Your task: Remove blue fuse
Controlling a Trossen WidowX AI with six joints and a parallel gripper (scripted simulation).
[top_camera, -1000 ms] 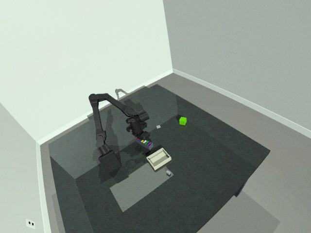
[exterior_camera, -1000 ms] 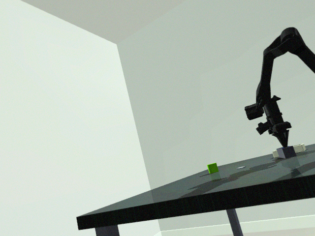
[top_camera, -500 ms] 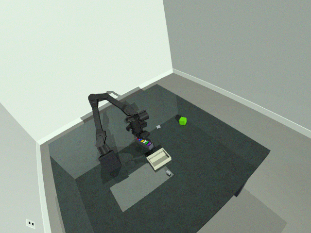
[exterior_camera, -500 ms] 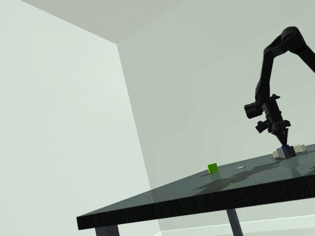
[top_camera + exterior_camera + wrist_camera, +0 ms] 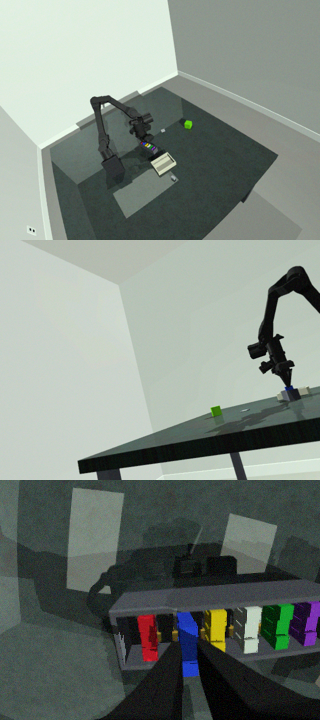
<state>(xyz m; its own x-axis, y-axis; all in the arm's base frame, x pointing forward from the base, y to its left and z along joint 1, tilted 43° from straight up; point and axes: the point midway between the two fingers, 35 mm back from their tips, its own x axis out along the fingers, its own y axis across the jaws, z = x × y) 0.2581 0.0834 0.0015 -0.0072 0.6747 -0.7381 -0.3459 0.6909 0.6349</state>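
The yellow fuse is 30 mm below my gripper tip, 20 mm to the right of it and 10 mm ahead of it. The rest, counted from my gripper tip: blue fuse (10 mm below); white fuse (40 mm to the right, 30 mm below, 10 mm ahead); red fuse (30 mm below, 20 mm to the left, 10 mm behind).
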